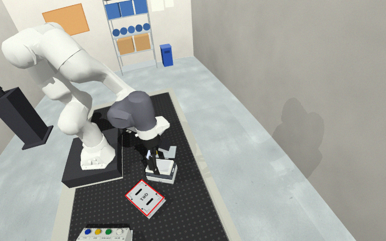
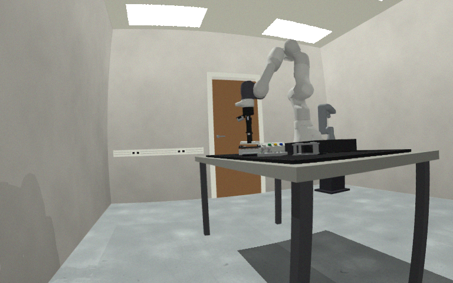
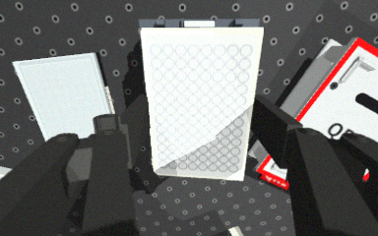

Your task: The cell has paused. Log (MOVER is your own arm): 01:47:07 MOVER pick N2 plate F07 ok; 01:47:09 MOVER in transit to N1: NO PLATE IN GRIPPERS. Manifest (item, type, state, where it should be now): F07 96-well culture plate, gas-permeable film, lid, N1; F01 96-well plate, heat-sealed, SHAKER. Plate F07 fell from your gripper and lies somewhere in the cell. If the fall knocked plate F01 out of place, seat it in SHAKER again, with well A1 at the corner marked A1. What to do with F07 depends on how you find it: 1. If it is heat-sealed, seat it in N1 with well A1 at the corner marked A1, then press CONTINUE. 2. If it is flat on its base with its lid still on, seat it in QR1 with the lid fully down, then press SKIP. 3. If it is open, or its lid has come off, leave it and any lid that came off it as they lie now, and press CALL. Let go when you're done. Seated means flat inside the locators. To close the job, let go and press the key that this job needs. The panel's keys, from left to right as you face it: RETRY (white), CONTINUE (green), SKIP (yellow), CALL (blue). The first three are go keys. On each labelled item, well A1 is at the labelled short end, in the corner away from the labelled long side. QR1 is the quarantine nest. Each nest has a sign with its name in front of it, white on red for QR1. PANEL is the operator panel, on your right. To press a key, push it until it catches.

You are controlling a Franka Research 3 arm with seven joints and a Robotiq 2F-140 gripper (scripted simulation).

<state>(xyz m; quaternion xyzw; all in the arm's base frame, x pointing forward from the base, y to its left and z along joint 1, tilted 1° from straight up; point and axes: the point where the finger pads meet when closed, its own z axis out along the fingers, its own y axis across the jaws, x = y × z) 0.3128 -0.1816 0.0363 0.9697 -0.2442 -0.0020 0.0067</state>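
The white 96-well plate is 2 cm below my hand. Round my hand: pale flat rectangular piece 5 cm ahead, 14 cm to the left, 9 cm below; white retry key 24 cm behind, 27 cm to the right, 4 cm below; green continue key 29 cm behind, 26 cm to the right, 4 cm below.
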